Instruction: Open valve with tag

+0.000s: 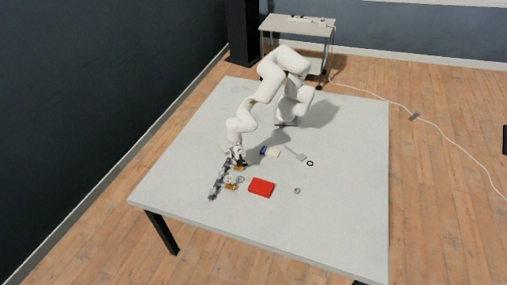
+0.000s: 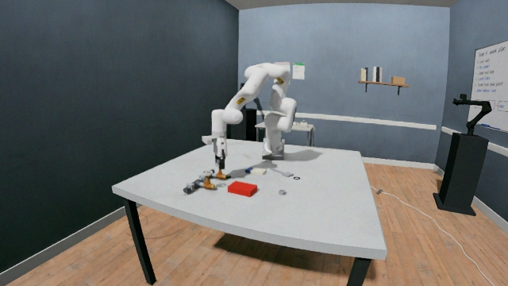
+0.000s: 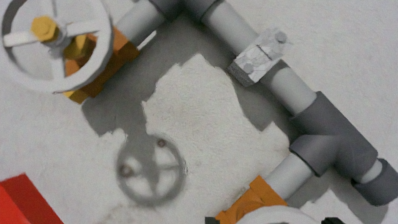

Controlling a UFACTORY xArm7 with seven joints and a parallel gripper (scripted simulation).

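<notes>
My hand is 90 mm above the black tag, 40 mm past it and 10 mm to the left of it. Also, from my hand: red block (180 mm to the left, 70 mm below, 40 mm ahead); then grey nut (350 mm to the left, 80 mm below, 40 mm behind); then blue box (210 mm behind, 90 mm to the left, 80 mm below).
</notes>
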